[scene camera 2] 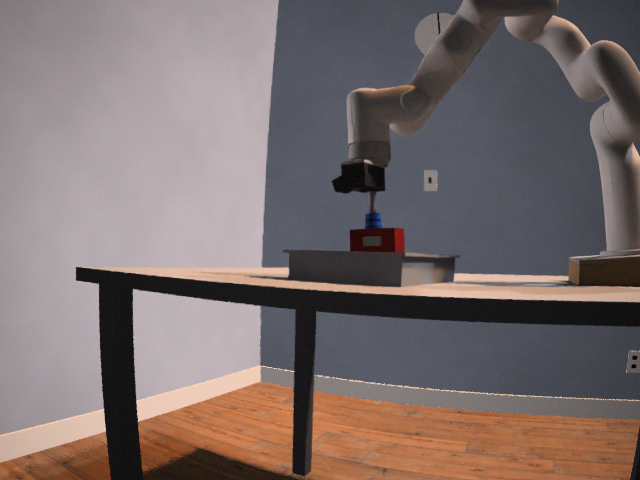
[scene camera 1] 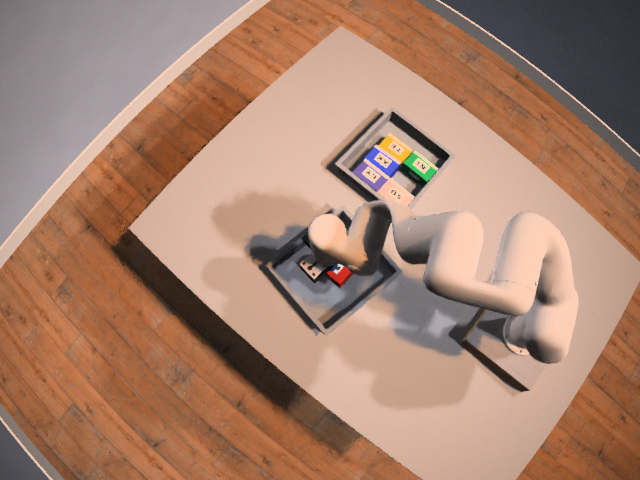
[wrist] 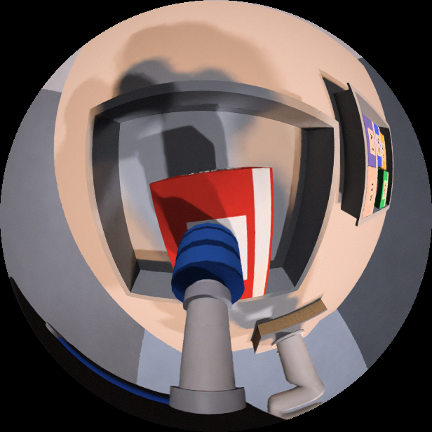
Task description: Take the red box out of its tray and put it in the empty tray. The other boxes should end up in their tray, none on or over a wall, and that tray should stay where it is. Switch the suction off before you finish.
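Places are measured from the arm's base along level axes (x down, y left, z ahead), in millimetres.
Pixels of known places: hand, tool point: (scene camera 2: pixel 373 235); arm's base, link origin: (scene camera 2: pixel 628 254).
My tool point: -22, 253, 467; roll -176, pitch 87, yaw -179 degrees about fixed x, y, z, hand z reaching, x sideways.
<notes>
Ahead of a thing's pixels: the offset from my tool point to its middle, as dx, dy, dz.
The red box @(+10, -6, -5) (scene camera 1: pixel 339 275) (scene camera 2: pixel 385 240) (wrist: pixel 220 192) hangs level on my blue suction cup (scene camera 2: pixel 373 226) (wrist: pixel 207 260), which is pressed to its top face. It is above the empty tray @(+56, -8, -6) (scene camera 1: pixel 361 301) (scene camera 2: pixel 346 268) (wrist: pixel 107 190), inside its outline in the wrist view. In scene camera 2 its lower edge is at rim height, partly hidden by the near wall. The other tray @(+56, -333, +101) (scene camera 1: pixel 419 132) (wrist: pixel 352 165) holds yellow @(+59, -359, +129) (scene camera 1: pixel 395 147), blue @(+56, -302, +125) (scene camera 1: pixel 383 160), purple @(+54, -247, +114) (scene camera 1: pixel 370 175) (wrist: pixel 369 140), green @(+55, -369, +46) (scene camera 1: pixel 420 165) (wrist: pixel 383 190) and pale @(+54, -257, +32) (scene camera 1: pixel 397 193) (wrist: pixel 371 195) boxes. The arm hides the cup in scene camera 1.
The robot's base block (scene camera 1: pixel 498 346) (scene camera 2: pixel 602 271) (wrist: pixel 290 318) stands on the table, on the right in both scene views. The tray of boxes is beside the empty tray, a gap apart. My arm passes near that tray's closest corner in scene camera 1.
</notes>
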